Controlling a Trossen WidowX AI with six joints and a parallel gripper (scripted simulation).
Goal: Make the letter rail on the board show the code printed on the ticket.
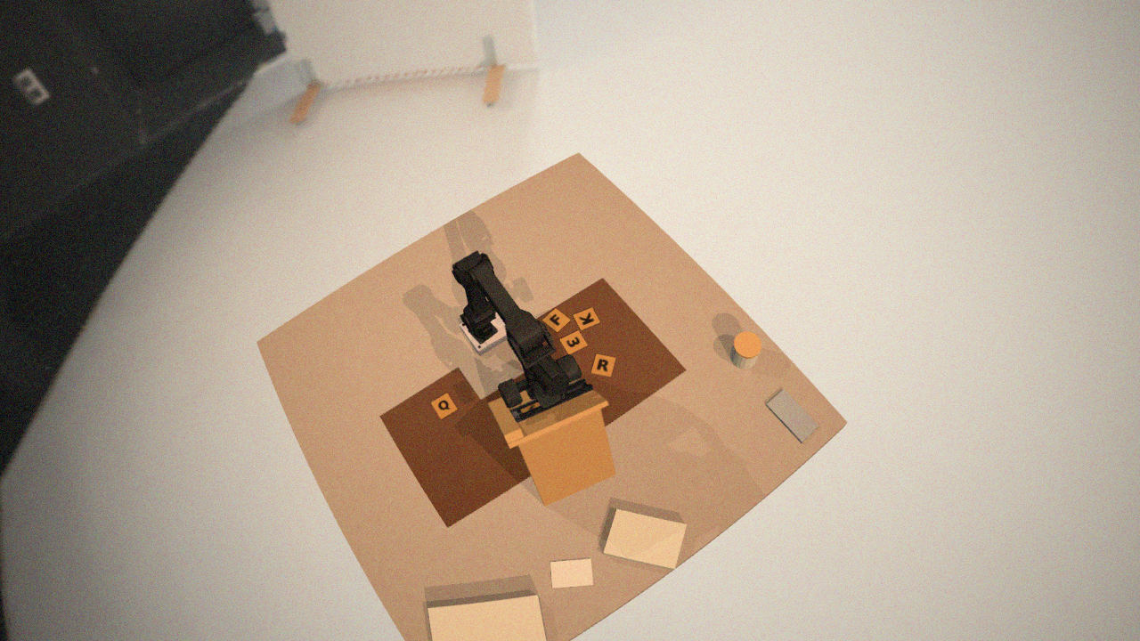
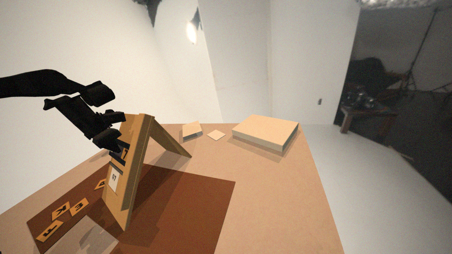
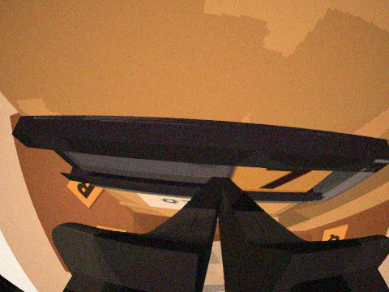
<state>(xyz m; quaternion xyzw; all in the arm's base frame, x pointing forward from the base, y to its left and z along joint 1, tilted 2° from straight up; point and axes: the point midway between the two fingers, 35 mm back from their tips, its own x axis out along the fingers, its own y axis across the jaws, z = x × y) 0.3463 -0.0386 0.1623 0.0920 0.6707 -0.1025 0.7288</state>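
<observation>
Now: gripper tip 50 mm past the white ticket, 50 mm to the right of it and 80 mm above it. Also, from my gripper tip: large box 360 mm ahead, 500 mm to the right, 150 mm below; small card 340 mm ahead, 220 mm to the right, 170 mm below; grey block 430 mm ahead, 490 mm to the left, 160 mm below.
</observation>
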